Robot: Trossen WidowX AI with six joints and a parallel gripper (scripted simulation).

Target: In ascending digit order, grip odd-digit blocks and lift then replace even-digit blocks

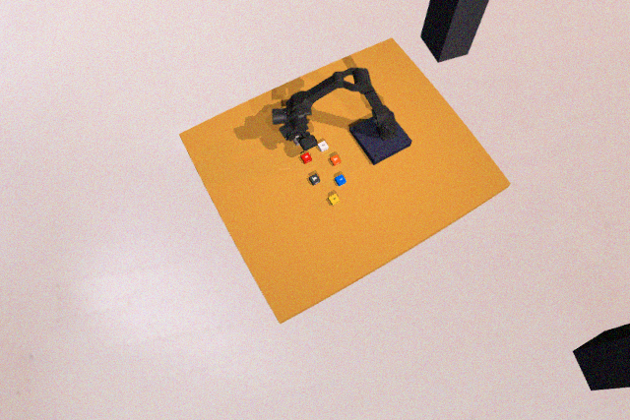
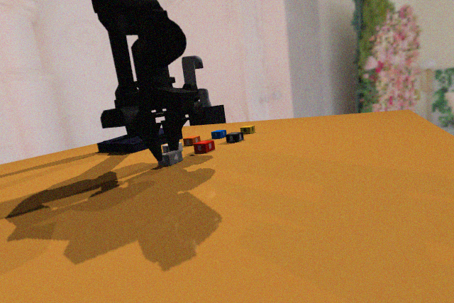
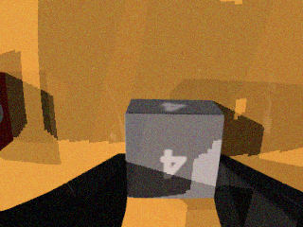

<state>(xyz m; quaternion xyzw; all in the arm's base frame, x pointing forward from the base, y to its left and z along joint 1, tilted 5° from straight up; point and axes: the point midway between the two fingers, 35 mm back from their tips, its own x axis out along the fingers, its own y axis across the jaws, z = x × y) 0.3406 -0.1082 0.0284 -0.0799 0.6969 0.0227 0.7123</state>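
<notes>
My gripper tip is now 1 cm short of the grey block. From my gripper tip the other things lie so: red block 1 cm ahead, 9 cm to the left; orange block 10 cm behind, 14 cm to the left; white block 8 cm behind, 6 cm to the left.
</notes>
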